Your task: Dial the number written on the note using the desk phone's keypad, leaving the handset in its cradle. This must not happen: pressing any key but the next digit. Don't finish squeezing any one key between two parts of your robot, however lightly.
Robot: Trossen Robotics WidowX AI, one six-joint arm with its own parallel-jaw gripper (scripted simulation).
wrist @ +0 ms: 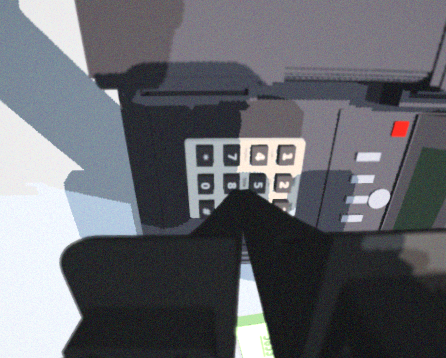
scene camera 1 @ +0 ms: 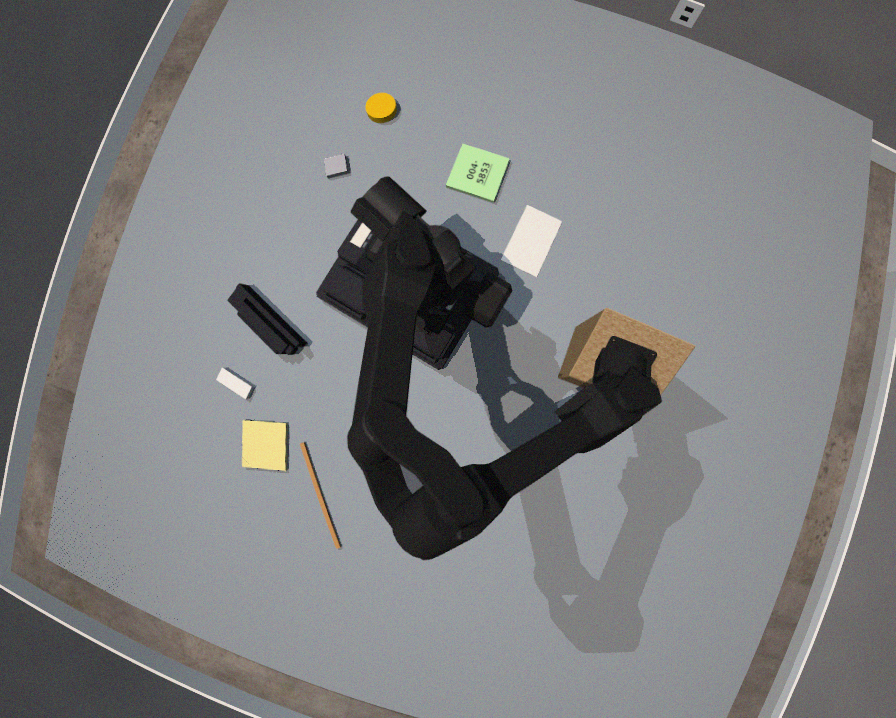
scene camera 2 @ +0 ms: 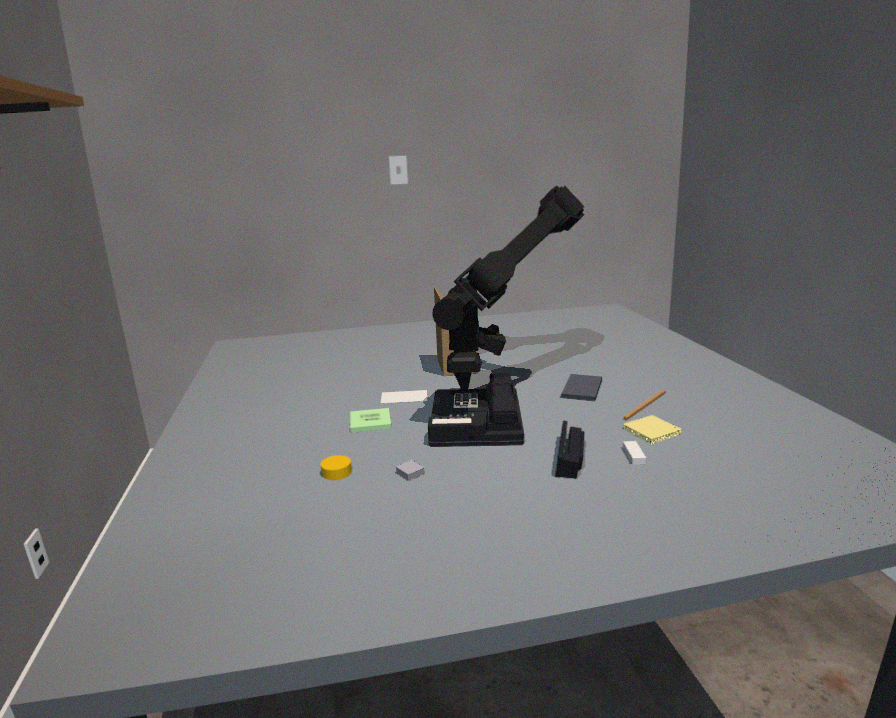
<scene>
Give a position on a black stapler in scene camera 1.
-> At 281, 338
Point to a white card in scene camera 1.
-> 535, 232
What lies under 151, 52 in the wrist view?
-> A handset.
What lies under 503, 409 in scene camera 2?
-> A handset.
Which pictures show my gripper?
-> The wrist view, scene camera 1 and scene camera 2: all of them.
</scene>
